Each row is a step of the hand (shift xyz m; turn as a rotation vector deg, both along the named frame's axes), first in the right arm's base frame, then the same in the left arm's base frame.
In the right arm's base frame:
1: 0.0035 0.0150 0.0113 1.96 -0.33 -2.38
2: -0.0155 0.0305 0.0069 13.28 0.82 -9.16
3: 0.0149 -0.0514 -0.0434 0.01 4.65 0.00
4: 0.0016 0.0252 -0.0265 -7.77 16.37 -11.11
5: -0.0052 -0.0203 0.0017 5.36 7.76 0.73
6: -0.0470 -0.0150 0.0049 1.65 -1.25 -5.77
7: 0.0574 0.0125 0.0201 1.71 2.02 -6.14
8: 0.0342 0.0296 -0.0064 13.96 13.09 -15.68
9: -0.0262 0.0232 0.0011 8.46 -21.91 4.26
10: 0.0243 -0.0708 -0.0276 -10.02 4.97 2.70
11: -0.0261 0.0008 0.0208 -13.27 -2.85 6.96
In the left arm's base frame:
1: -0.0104 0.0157 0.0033 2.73 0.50 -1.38
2: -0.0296 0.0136 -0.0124 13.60 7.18 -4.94
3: 0.0573 -0.0373 -0.0086 -2.30 3.38 -2.21
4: 0.0015 0.0134 -0.0340 -8.34 4.35 -19.06
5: 0.0055 -0.0177 0.0098 -0.34 9.28 -1.79
6: -0.0288 -0.0404 0.0000 4.60 -1.12 -3.89
7: 0.0254 0.0509 0.0249 3.20 1.21 -5.74
8: 0.0131 0.0423 -0.0113 11.16 15.08 -16.13
9: -0.0309 0.0001 -0.0164 14.90 -9.46 16.07
10: 0.0660 -0.0418 0.0162 -10.99 -2.30 -2.50
11: -0.0293 -0.0117 0.0109 -11.52 -9.14 4.05

